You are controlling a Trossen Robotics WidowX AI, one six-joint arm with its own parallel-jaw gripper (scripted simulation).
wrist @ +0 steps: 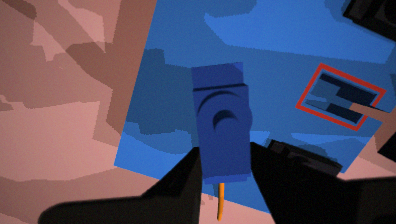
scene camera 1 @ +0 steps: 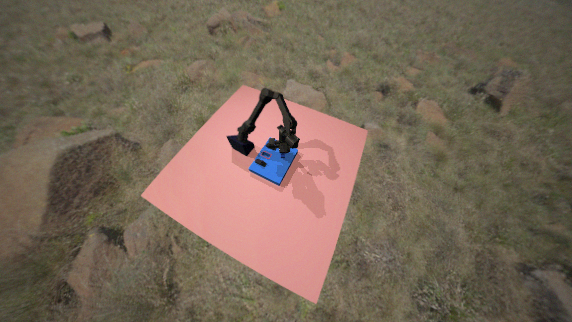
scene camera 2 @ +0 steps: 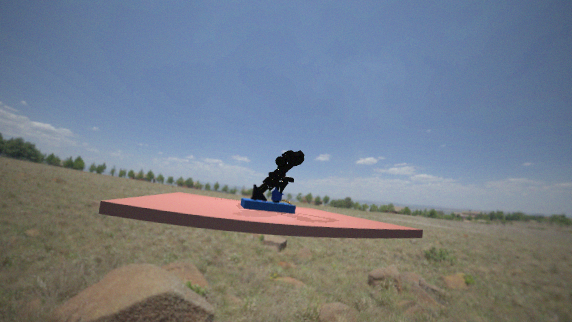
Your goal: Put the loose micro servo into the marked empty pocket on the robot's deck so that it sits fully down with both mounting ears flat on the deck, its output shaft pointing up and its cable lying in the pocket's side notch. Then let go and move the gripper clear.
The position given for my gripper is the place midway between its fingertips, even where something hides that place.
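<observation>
Looking through the wrist camera, I see a blue micro servo (wrist: 221,99) and a blue deck (wrist: 280,53). My own gripper (wrist: 223,151) is there too.
</observation>
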